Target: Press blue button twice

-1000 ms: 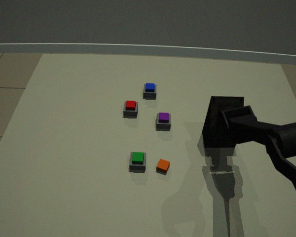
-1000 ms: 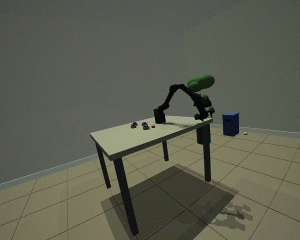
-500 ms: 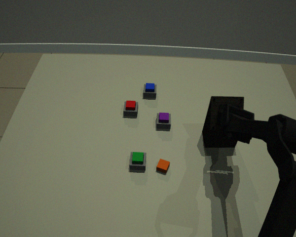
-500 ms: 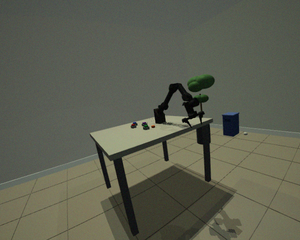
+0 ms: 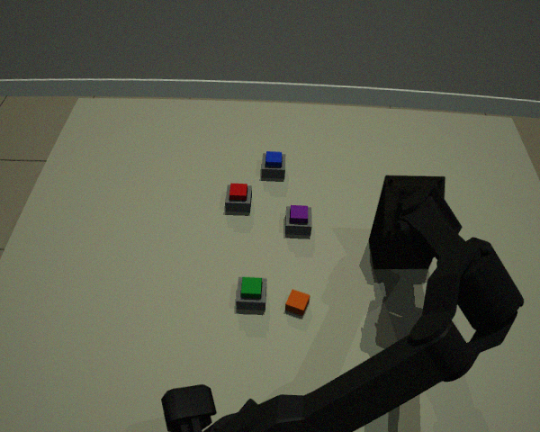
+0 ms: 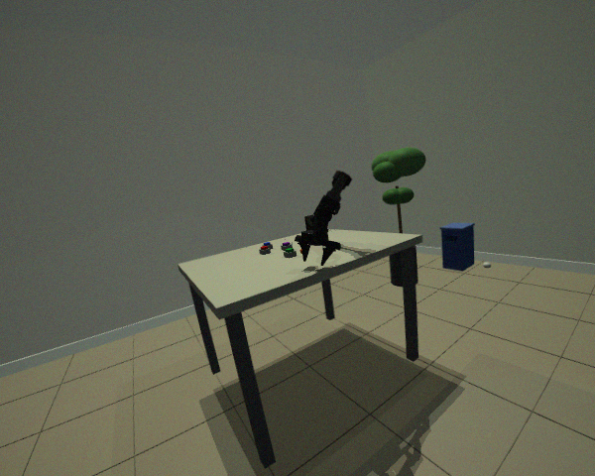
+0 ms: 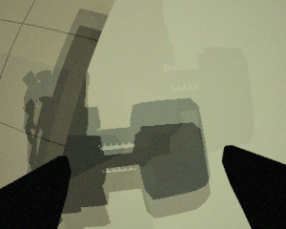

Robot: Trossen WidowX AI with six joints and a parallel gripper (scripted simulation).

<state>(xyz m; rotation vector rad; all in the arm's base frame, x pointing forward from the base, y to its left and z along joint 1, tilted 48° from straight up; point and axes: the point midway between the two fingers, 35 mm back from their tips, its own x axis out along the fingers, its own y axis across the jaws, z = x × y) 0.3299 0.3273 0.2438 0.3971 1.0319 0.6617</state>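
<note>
The blue button lies 61 cm to the right of my gripper tip and 10 cm behind it. Round my gripper tip: orange block: 29 cm to the right, 15 cm behind, 2 cm below; then green button: 30 cm to the right, 8 cm behind; then purple button: 47 cm to the right, 15 cm behind.
</note>
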